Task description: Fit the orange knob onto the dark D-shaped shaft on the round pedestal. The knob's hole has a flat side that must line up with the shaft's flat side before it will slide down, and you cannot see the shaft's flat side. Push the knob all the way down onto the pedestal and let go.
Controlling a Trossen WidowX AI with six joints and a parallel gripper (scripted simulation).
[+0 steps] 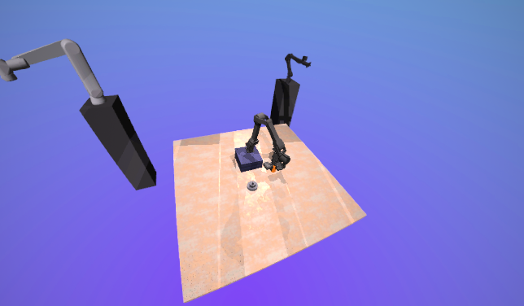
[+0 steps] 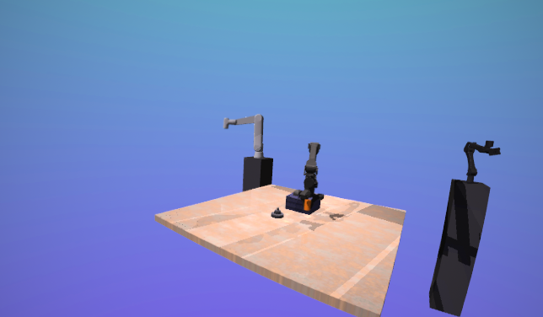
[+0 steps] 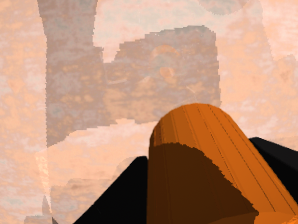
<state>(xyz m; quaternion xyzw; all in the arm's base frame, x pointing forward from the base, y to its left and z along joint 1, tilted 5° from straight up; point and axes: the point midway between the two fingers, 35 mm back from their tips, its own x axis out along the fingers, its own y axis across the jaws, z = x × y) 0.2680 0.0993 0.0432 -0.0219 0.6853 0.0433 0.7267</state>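
The round pedestal lies 40 mm ahead of my gripper tip, 190 mm to the right of it and 60 mm below it. Also, from my gripper tip: orange knob: 20 mm above.
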